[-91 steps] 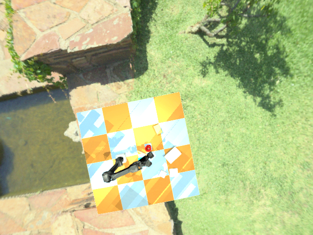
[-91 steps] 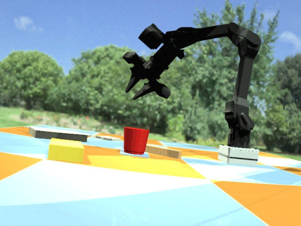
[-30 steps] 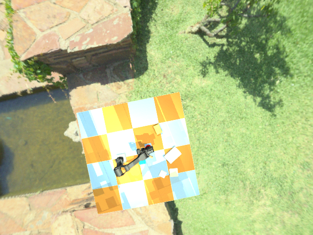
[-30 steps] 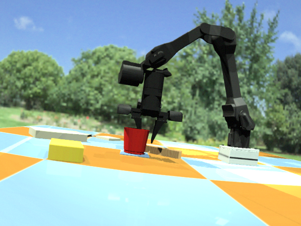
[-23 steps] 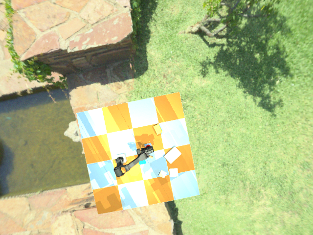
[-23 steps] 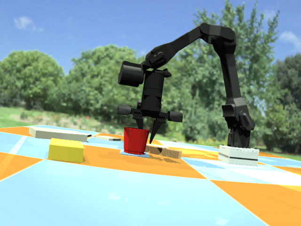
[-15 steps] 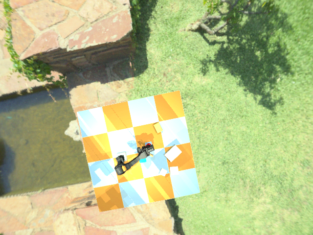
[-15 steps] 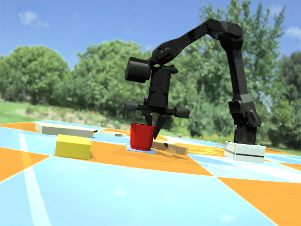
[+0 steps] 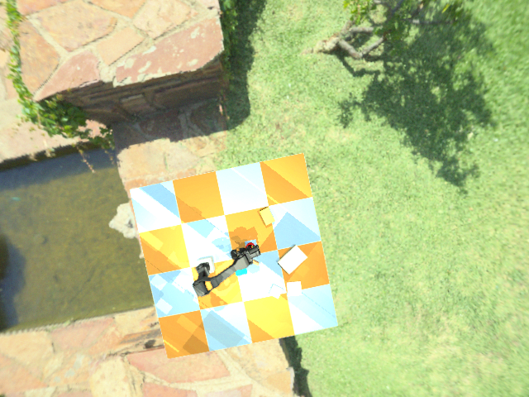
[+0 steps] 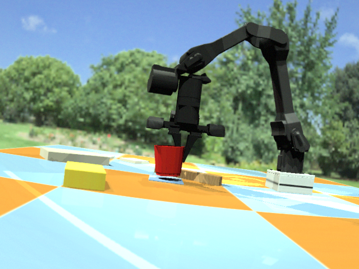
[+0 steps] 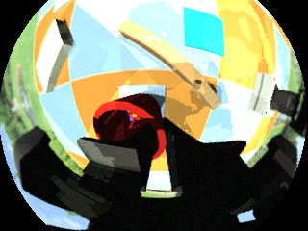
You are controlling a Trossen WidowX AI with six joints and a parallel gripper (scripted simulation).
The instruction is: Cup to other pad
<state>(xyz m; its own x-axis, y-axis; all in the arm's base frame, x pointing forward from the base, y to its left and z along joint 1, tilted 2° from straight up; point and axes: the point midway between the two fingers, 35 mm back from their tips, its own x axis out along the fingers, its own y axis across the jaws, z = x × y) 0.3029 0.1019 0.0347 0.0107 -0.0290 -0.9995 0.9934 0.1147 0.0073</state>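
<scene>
My gripper tip is 160 mm to the left of the cyan pad, 60 mm past it and 60 mm above it. From my gripper tip the other things lie so: red cup: 30 mm ahead; yellow block: 210 mm to the left, 170 mm ahead, 30 mm below; wooden bar: 80 mm to the right, 50 mm below, 20 mm behind.
</scene>
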